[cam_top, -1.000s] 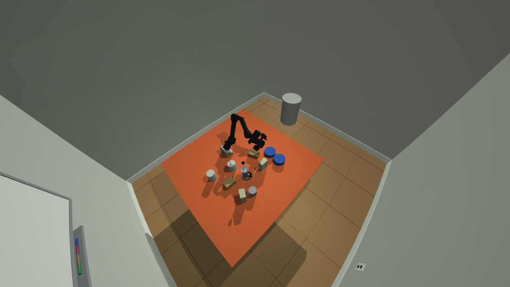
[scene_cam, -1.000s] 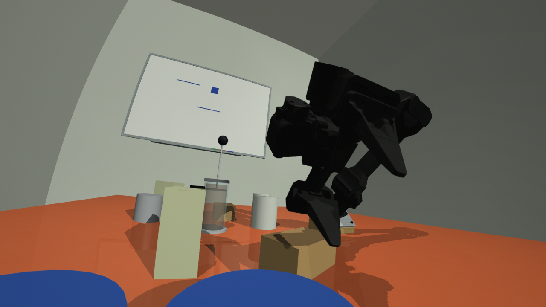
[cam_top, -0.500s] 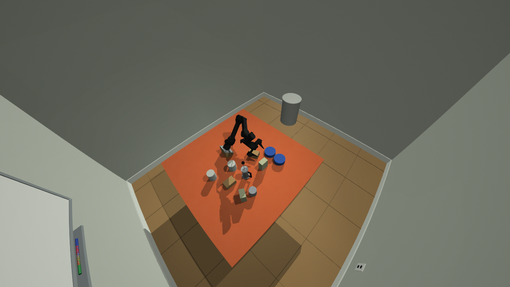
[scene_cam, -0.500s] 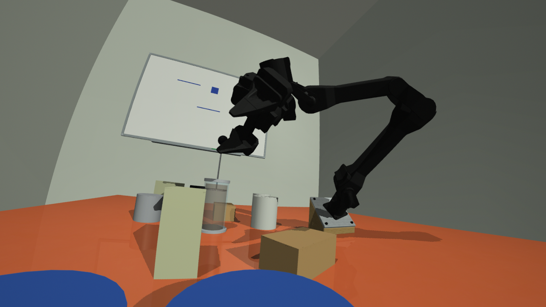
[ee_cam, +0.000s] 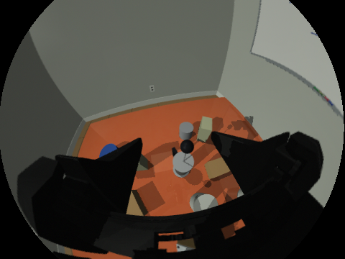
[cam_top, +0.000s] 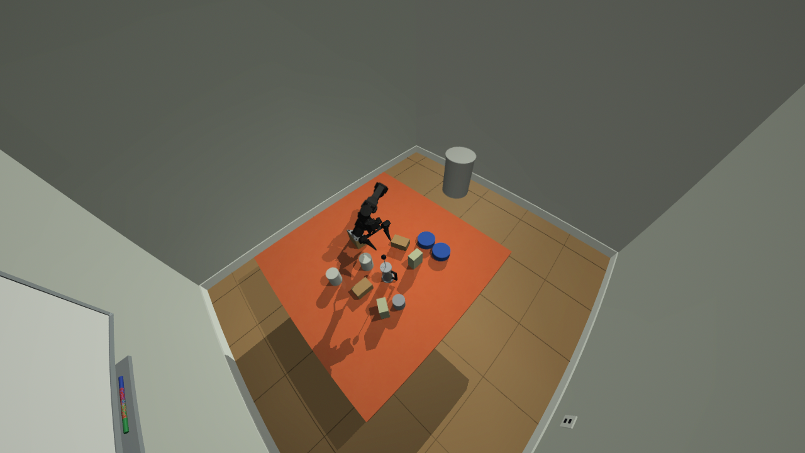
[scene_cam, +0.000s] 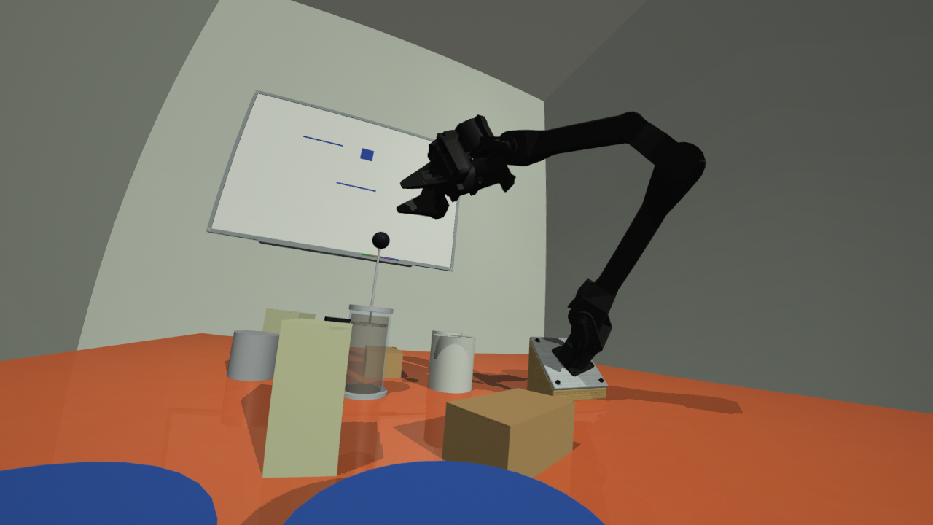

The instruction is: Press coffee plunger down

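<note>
The coffee press is 3 cm ahead of my gripper tip, 2 cm to the right of it and 19 cm below it.
</note>
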